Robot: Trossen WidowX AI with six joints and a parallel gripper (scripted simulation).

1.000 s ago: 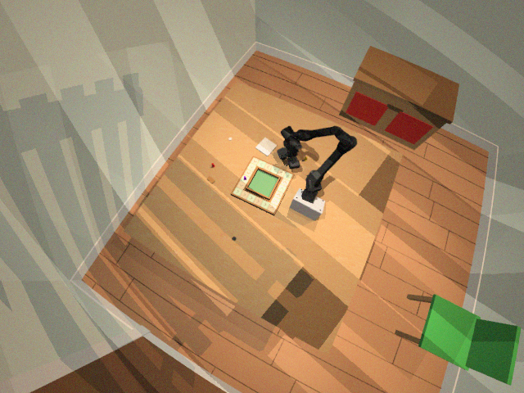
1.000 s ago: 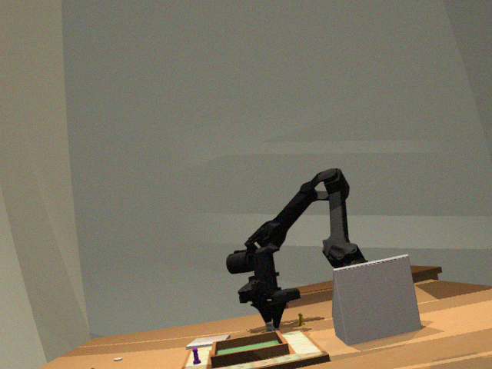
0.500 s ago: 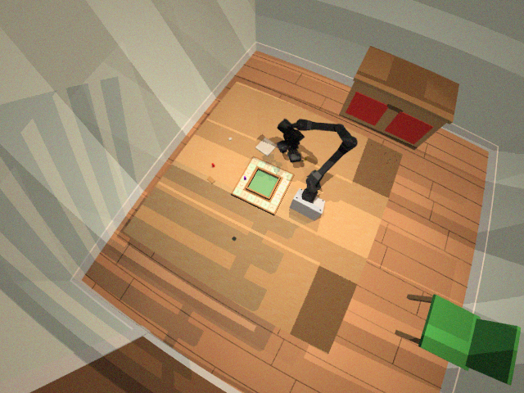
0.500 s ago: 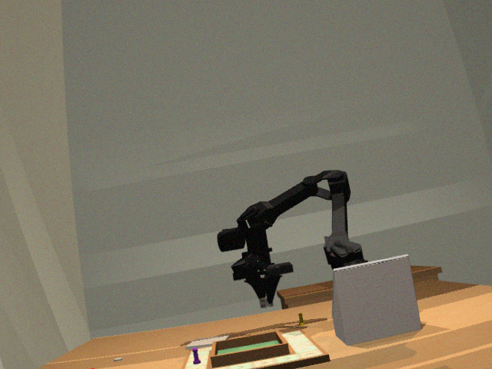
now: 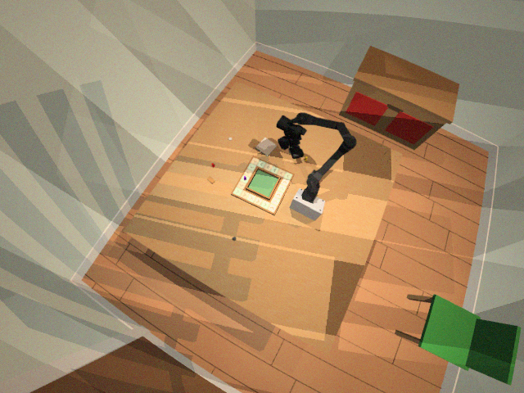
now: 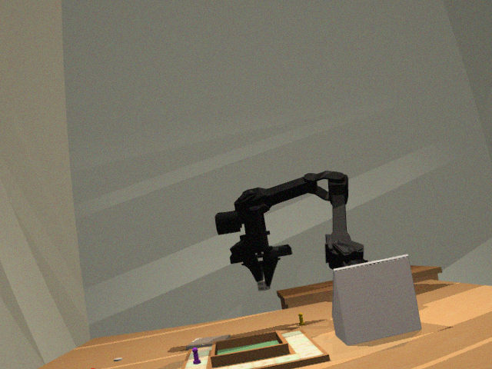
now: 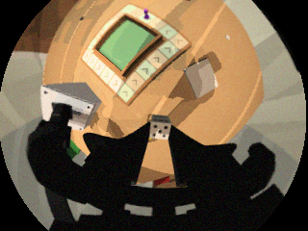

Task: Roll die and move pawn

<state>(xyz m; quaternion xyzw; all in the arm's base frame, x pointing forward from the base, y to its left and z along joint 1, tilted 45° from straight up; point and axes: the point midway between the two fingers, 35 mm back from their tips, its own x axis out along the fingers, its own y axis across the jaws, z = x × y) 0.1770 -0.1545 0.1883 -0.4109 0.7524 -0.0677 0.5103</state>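
Right now my gripper tip is 210 mm to the right of the purple pawn, 210 mm short of it and 100 mm above it. The rest, counted from my gripper tip: white card (170 mm ahead, 130 mm below, 50 mm to the right); then yellow pawn (110 mm below, 100 mm behind, 50 mm to the right); then die (right at my gripper tip).
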